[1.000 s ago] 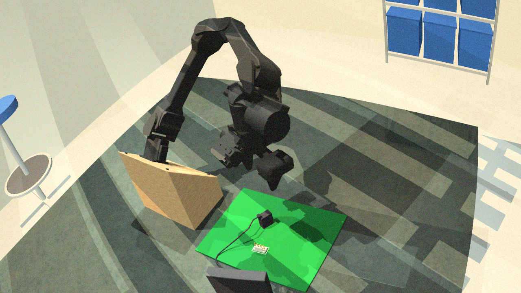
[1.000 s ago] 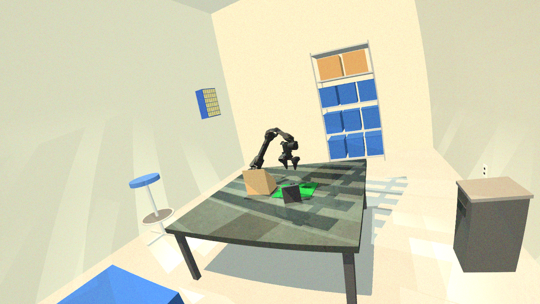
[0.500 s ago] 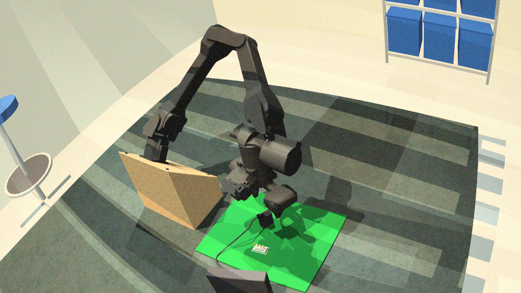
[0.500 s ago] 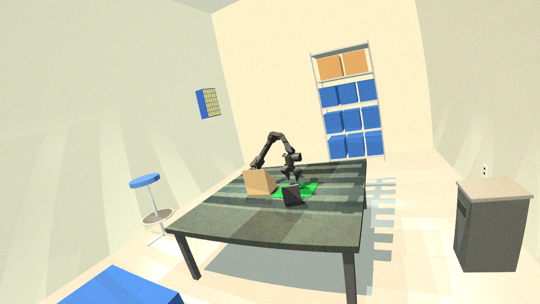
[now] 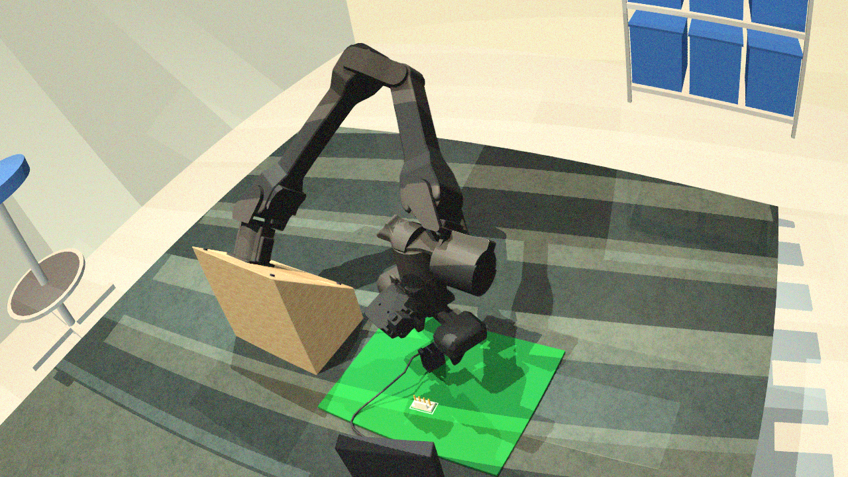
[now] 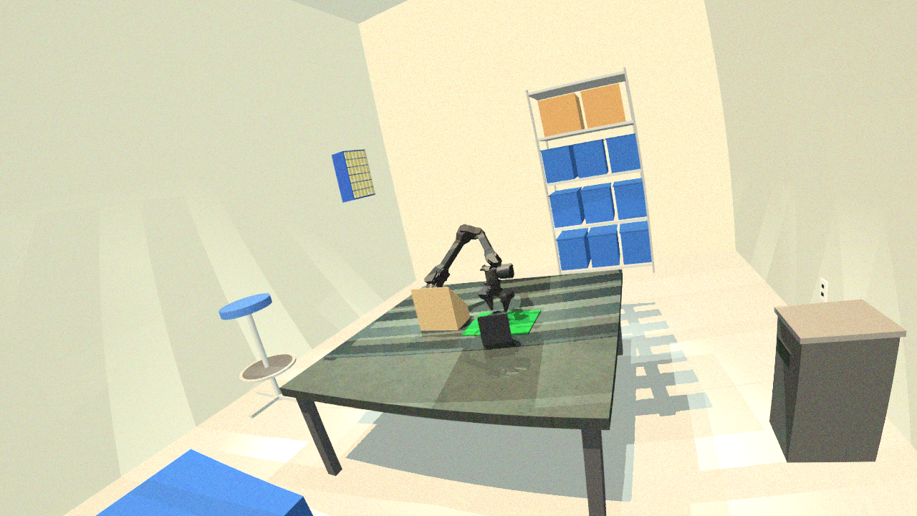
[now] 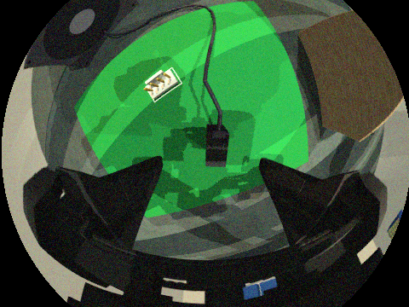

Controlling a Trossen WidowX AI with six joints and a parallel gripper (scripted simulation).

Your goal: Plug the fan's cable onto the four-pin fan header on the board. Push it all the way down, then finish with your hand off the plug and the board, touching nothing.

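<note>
Now: gripper tip 20 mm above the fan plug, 10 mm to the left of it and 10 mm past it. Also, from my gripper tip: dark fan (210 mm to the right, 70 mm ahead, 20 mm above); then green board (60 mm below, 40 mm to the right, 20 mm ahead); then white four-pin header (80 mm to the right, 40 mm below, 20 mm ahead).
</note>
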